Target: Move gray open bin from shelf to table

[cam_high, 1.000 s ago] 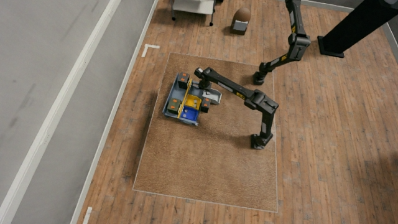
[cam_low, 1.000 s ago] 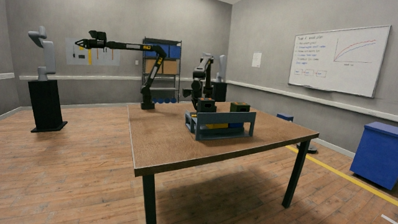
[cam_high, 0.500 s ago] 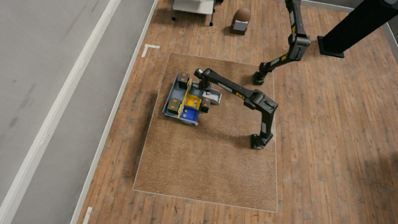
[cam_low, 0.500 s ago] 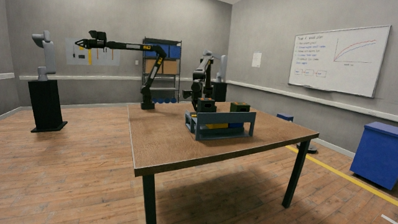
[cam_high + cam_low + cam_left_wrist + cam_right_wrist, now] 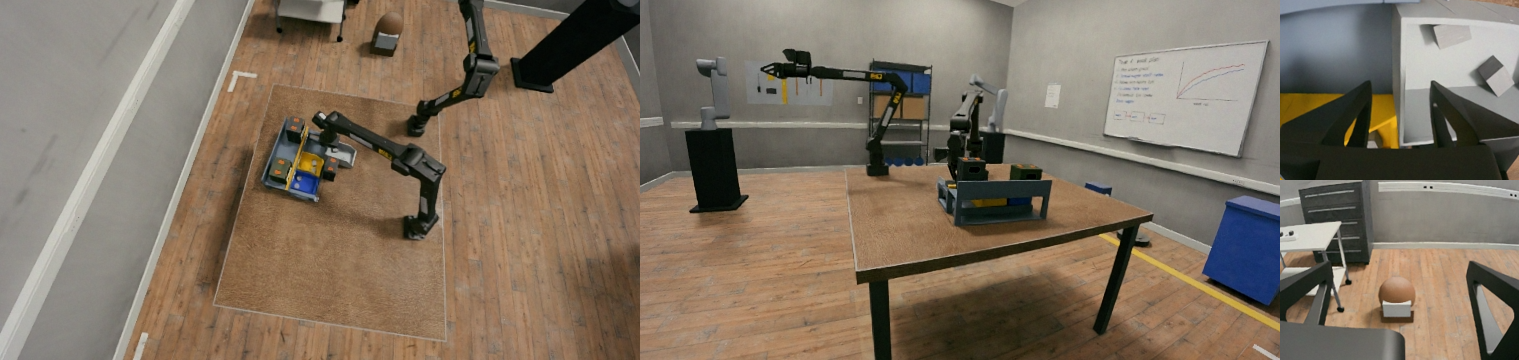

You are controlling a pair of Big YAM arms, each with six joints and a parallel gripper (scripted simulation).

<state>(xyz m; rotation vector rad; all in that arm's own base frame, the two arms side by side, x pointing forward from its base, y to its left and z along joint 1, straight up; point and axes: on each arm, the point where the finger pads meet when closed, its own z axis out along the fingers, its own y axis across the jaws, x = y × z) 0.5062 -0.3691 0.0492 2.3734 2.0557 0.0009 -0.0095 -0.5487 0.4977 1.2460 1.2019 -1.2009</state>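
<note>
The gray open bin lies 80 mm behind my left hand, 50 mm below it and 10 mm to the left of it. Also, from my left hand: blue-gray shelf: 130 mm ahead, 100 mm to the left, 20 mm below; then yellow bin: 100 mm to the left, 100 mm ahead, 50 mm below; then blue bin: 210 mm to the left, 110 mm ahead, 50 mm below.
</note>
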